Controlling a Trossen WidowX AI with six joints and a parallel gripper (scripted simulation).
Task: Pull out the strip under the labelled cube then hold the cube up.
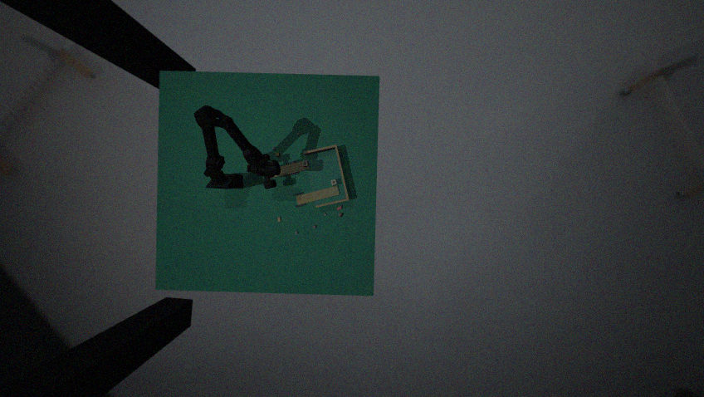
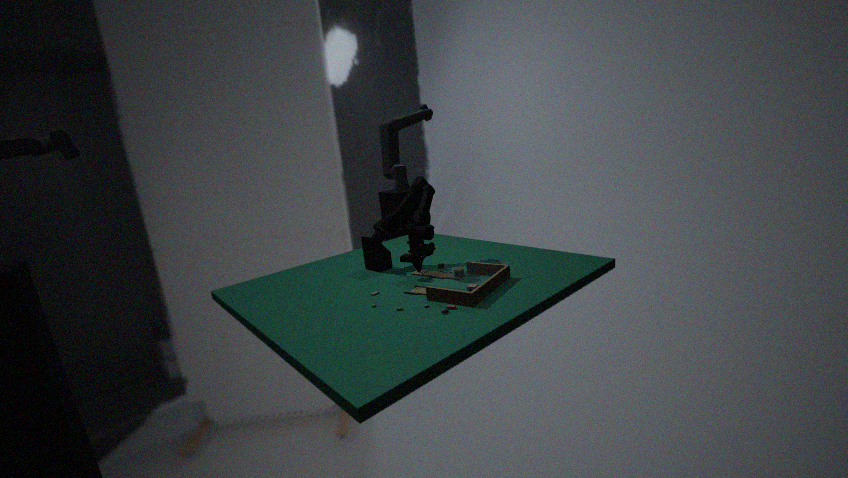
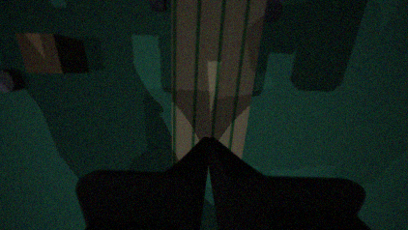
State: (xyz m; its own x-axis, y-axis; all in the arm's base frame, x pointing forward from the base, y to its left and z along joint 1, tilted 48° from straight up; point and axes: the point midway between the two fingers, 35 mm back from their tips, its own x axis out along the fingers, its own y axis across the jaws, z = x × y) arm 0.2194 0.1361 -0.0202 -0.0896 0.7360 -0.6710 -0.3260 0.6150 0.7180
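The tan cube is 20 mm ahead of my gripper tip and 110 mm to the left of it.
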